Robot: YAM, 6 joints.
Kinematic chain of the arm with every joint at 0, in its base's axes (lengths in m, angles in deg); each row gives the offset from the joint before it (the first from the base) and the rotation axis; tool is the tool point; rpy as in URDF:
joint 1: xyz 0 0 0.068 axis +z
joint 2: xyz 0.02 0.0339 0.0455 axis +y
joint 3: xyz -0.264 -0.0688 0 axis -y
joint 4: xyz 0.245 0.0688 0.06 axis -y
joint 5: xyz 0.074 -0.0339 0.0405 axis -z
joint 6: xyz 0.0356 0 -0.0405 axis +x
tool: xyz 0 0 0 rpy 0 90 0
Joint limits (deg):
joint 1: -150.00..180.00
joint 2: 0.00..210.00
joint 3: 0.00..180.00
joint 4: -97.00..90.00
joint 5: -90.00..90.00
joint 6: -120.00..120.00
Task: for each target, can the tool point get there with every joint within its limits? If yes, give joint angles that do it. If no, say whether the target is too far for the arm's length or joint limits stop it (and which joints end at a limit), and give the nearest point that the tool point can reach.
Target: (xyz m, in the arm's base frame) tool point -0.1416 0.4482 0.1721
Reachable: yes | joints 111.41 124.15 78.90 27.09 63.07 73.29
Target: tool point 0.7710 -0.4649 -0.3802
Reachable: no: too far | nearest point 0.4846 -0.2922 -0.1926 | short by 0.383 m
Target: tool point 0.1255 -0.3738 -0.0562
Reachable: yes | joints -71.12 162.07 107.48 -73.60 3.59 93.12
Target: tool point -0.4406 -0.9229 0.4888
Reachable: no: too far | nearest point -0.2611 -0.5470 0.3329 | short by 0.445 m
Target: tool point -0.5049 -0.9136 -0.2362
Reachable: no: too far | nearest point -0.2961 -0.5359 -0.0888 | short by 0.456 m
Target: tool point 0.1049 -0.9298 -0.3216
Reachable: no: too far | nearest point 0.0656 -0.5816 -0.1551 | short by 0.388 m
